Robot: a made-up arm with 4 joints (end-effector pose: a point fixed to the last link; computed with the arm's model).
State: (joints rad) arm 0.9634 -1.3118 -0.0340 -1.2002
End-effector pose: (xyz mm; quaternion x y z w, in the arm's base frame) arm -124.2 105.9 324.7 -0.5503 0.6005 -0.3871 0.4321
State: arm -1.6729 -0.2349 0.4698 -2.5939
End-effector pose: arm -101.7 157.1 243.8 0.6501 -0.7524 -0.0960 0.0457
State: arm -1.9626 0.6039 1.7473 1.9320
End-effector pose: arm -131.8 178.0 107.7 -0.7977 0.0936 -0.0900 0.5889
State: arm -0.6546 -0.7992 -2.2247 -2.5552
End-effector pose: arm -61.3 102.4 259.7 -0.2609 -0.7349 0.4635 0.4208
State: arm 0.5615 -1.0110 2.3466 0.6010
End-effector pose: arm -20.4 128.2 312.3 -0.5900 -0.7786 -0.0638 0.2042
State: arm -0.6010 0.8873 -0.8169 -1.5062
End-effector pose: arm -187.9 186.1 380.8 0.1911 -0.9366 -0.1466 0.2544
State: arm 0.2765 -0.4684 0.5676 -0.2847
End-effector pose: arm -54.8 164.5 304.9 -0.1423 0.6947 -0.4228 0.5642
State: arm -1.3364 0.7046 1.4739 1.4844
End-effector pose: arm -205.0 194.7 189.0 -0.6252 0.1927 0.0413 0.7552
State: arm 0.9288 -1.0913 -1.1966 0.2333
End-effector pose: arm -105.8 62.9 323.9 -0.8779 0.4468 -0.0190 0.1709
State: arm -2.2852 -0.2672 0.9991 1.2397
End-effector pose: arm -42.1 183.0 190.5 -0.2712 0.1006 -0.1194 0.9498
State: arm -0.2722 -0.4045 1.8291 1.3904
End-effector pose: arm -88.3 164.9 365.1 -0.0270 0.7766 0.5567 0.2938
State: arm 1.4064 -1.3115 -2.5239 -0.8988
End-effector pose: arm -75.1 68.4 325.2 -0.4200 0.0950 0.5848 0.6875
